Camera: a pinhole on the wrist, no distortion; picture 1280 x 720 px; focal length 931.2 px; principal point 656.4 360.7 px. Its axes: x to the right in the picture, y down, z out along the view. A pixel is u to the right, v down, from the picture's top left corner.
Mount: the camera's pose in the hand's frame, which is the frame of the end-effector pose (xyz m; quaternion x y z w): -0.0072 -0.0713 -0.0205 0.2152 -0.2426 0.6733 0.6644
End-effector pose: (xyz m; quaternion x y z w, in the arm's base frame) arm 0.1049 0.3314 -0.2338 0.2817 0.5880 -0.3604 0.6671
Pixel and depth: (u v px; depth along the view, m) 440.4 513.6 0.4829
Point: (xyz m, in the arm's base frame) -0.1019 -0.1498 -0.0705
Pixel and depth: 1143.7 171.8 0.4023
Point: 0.2343 -0.1084 -0.2176
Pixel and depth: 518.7 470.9 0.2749
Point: -0.0191 0.0442 -0.1482
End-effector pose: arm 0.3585 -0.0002 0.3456 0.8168 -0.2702 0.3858 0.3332
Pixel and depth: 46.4 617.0 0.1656
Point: 0.5271 0.1417 0.1937
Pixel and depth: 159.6 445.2 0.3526
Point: 0.7011 0.1773 0.0939
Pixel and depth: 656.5 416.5 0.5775
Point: 0.8171 -0.0472 -0.0548
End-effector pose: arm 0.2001 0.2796 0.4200 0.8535 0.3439 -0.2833 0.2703
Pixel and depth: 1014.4 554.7 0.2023
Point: 0.0111 0.2156 0.2947
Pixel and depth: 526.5 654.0 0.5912
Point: -0.4114 0.2413 0.1588
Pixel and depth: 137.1 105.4 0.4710
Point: -0.2102 0.5504 0.0573
